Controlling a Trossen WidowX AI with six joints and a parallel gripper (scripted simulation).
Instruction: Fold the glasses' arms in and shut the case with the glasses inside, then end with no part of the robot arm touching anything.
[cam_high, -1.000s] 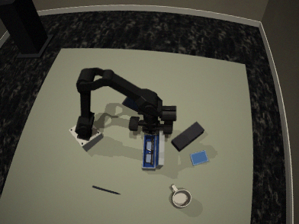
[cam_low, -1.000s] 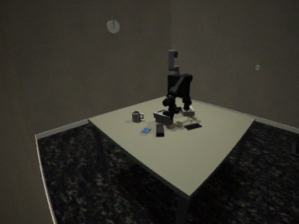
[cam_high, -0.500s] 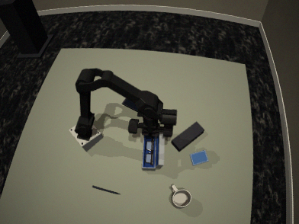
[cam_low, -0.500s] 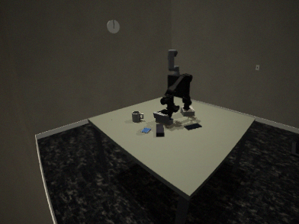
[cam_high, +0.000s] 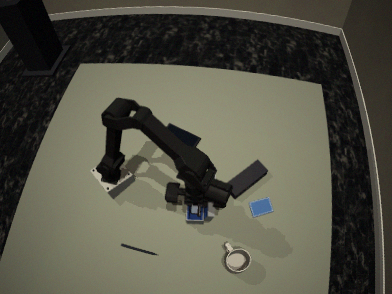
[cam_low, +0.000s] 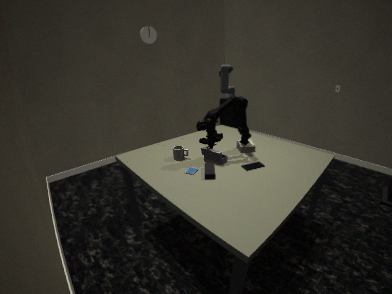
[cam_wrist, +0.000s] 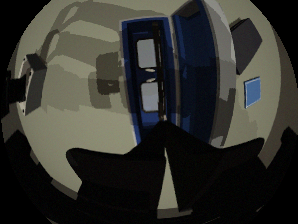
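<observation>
Now: the grey lid 4 cm ahead of my hand, 4 cm to the left of it and 4 cm below it. Round my hand: long black box 16 cm ahead, 14 cm to the left, 9 cm below; then glasses case 1 cm ahead, 3 cm to the left, 6 cm below; then mug 16 cm ahead, 18 cm to the right, 7 cm below.
</observation>
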